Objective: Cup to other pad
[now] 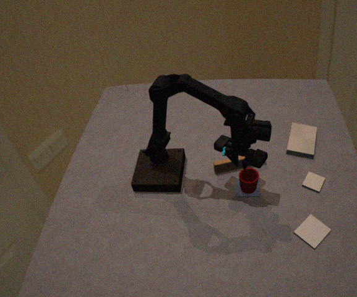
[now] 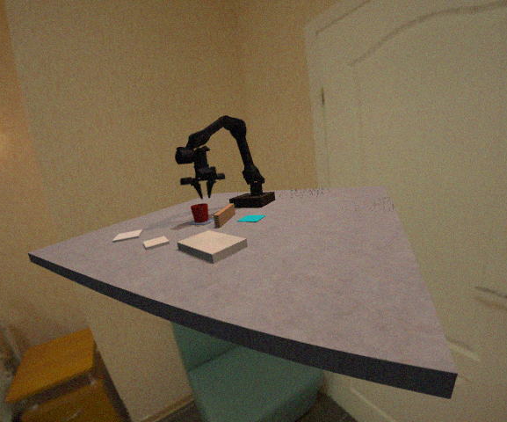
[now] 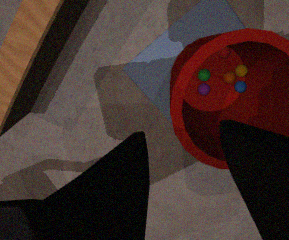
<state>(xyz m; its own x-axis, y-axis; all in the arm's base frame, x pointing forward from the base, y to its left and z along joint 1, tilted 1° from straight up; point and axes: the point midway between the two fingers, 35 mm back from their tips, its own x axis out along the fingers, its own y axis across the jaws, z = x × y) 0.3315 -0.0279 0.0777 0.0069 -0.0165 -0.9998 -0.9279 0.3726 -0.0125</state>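
The red cup is 30 mm ahead of my gripper tip, 10 mm to the right of it and 60 mm below it. From my gripper tip the other things lie so: teal pad: 70 mm behind, 190 mm to the left, 110 mm below; wooden bar: 20 mm behind, 90 mm to the left, 80 mm below.
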